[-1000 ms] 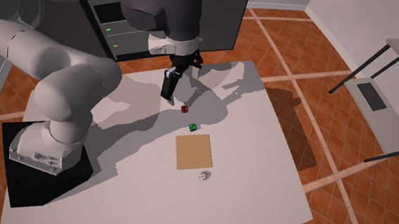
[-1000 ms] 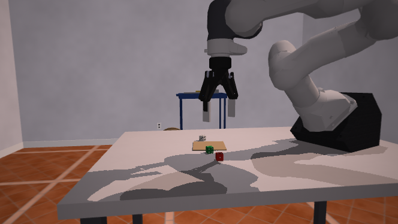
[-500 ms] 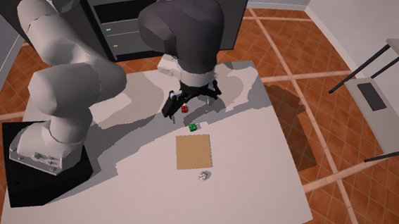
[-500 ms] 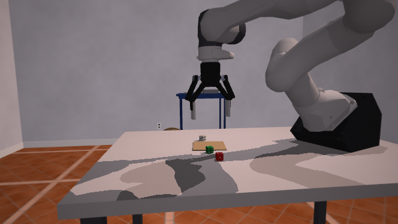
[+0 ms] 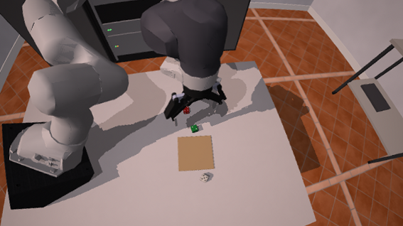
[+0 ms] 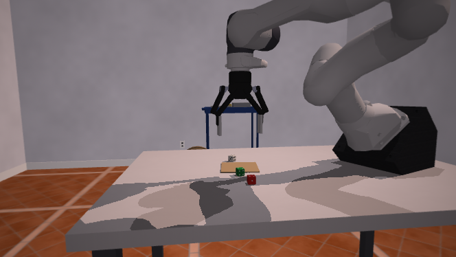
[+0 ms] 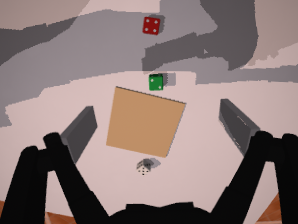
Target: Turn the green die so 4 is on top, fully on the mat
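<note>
Right now the green die is 14 cm below my hand. Round my hand: white die: 20 cm to the right, 14 cm below, 5 cm ahead; then tan mat: 15 cm below, 10 cm to the right, 1 cm ahead; then red die: 14 cm below, 9 cm to the left, 4 cm behind.
</note>
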